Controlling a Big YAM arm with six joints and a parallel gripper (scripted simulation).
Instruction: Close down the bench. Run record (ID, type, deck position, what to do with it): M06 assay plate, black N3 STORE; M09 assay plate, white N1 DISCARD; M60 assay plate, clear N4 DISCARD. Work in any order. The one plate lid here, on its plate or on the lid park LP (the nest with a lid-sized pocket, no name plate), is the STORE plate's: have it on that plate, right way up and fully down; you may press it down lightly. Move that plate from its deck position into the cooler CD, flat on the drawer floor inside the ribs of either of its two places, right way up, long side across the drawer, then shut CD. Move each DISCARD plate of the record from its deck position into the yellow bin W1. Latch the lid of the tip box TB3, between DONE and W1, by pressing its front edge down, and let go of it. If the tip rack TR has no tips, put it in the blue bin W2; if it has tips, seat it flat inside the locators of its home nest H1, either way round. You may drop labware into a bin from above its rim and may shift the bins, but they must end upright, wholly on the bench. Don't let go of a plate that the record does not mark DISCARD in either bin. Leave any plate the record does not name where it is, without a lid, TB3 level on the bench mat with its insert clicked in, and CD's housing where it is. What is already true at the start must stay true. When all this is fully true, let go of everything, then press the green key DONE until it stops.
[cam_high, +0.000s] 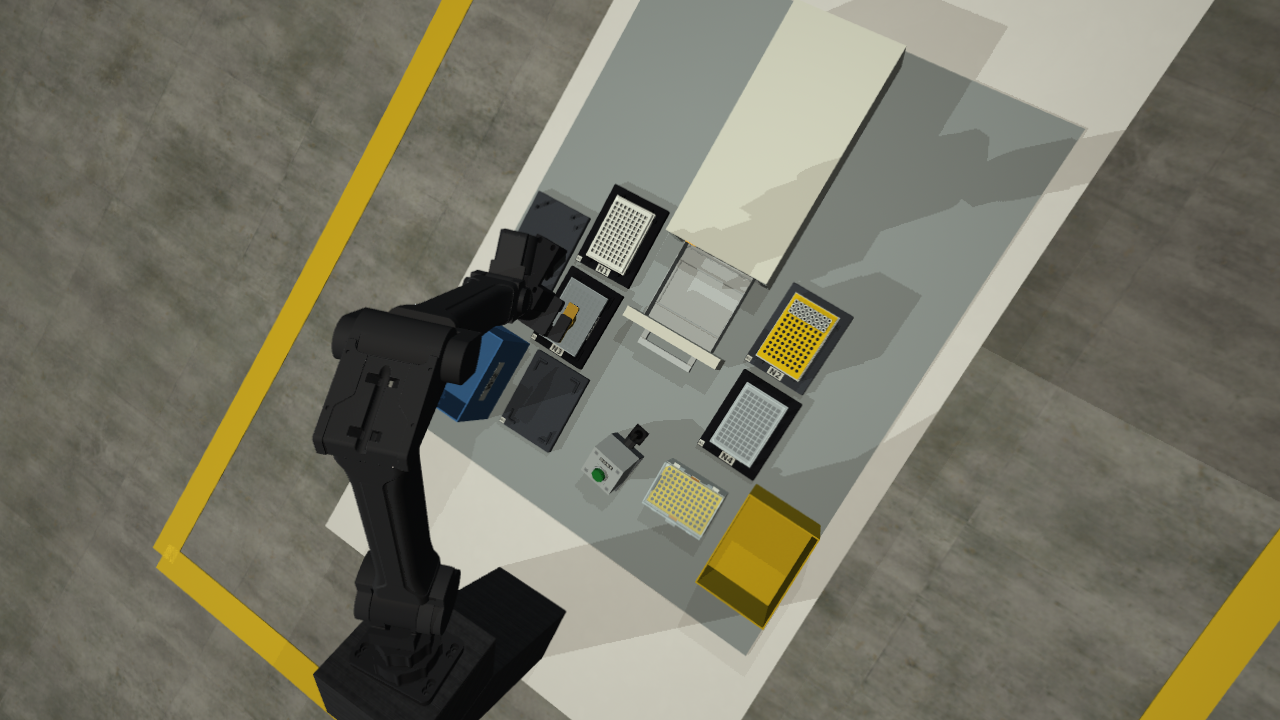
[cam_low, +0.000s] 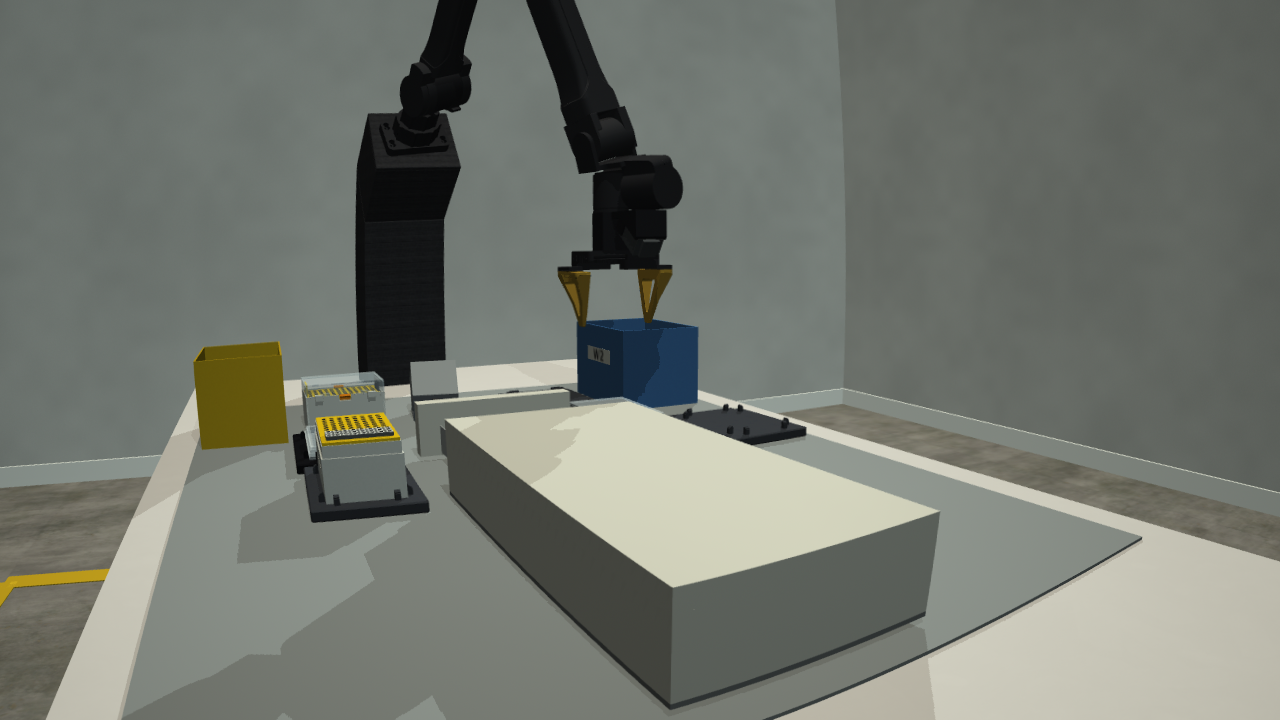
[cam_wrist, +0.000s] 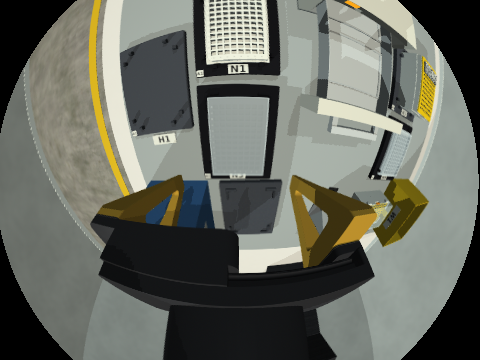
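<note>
My gripper is now 12 cm above the clear plate lid. Also, from my hand: nest N3 (14 cm below); then home nest H1 (14 cm below, 12 cm ahead, 11 cm to the left); then black plate (13 cm below).
</note>
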